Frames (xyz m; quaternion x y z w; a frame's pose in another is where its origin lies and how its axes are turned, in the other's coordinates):
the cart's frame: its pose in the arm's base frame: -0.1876 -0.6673 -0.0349 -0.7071 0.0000 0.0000 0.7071
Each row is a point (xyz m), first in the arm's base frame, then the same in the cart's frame.
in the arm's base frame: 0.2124 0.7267 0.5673
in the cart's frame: 0.4000 -0.6022 1.3940
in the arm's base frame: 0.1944 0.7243 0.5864
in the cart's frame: 0.3820 -0.6213 1.3916
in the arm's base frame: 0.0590 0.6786 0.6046
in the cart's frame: 0.2466 -0.6395 1.3459
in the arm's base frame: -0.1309 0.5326 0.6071
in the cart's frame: 0.0567 -0.6420 1.1999
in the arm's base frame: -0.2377 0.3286 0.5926
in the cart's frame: -0.0501 -0.6275 0.9959
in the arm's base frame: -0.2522 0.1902 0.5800
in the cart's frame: -0.0646 -0.6149 0.8575
